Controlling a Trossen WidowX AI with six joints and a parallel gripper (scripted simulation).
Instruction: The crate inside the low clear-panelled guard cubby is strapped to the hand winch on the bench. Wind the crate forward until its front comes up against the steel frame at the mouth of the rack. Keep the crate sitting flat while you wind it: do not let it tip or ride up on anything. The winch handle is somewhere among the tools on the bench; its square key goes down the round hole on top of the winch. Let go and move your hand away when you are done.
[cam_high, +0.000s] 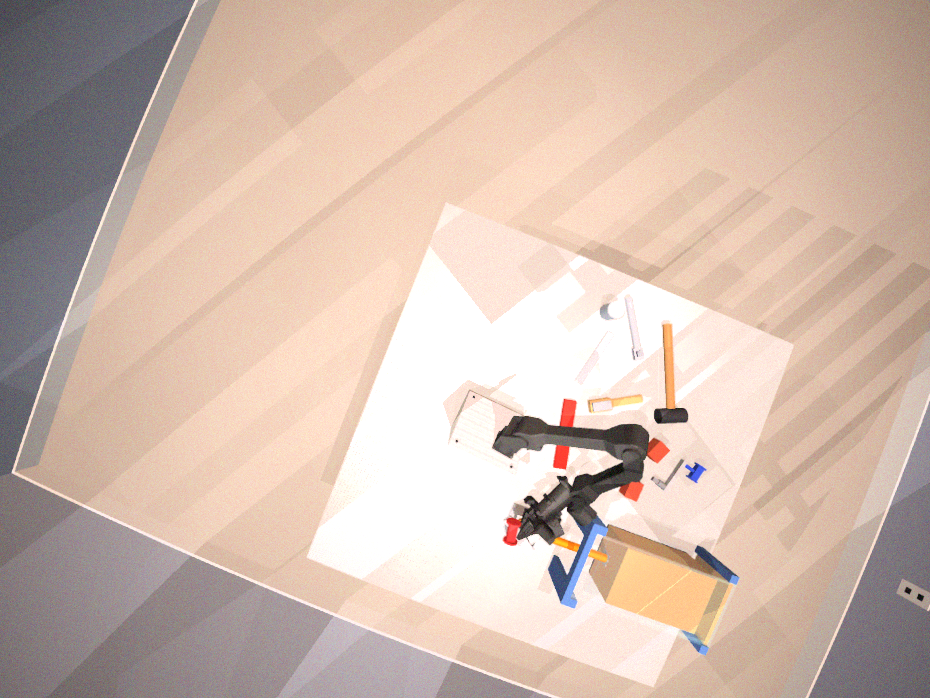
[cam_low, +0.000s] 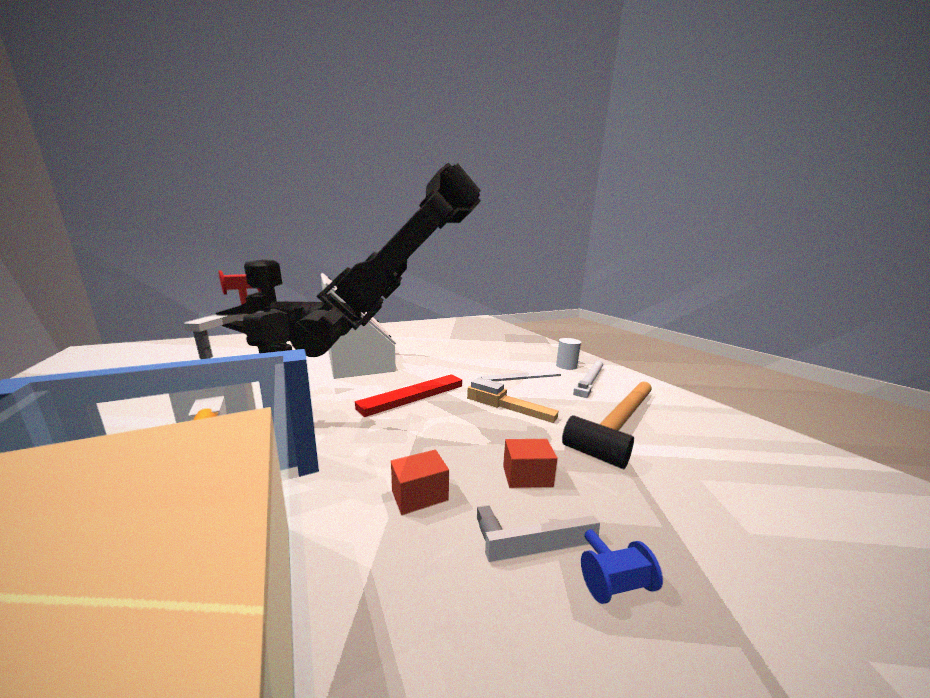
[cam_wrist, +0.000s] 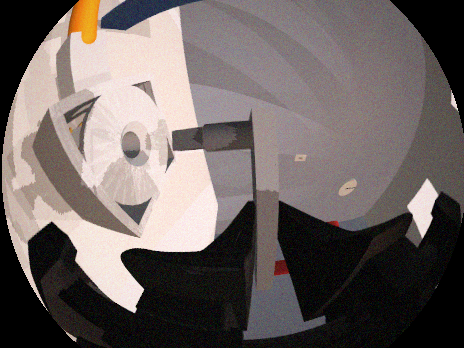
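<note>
Now: gripper tip 4 cm below the red knob, 4 cm past it and 3 cm to the right of it. From my gripper tip the other things lie so: winch 14 cm below, 4 cm ahead, 2 cm to the right; blue steel frame 21 cm ahead, 6 cm below, 1 cm to the left; winch handle 2 cm to the left, 1 cm behind, 1 cm above.
</note>
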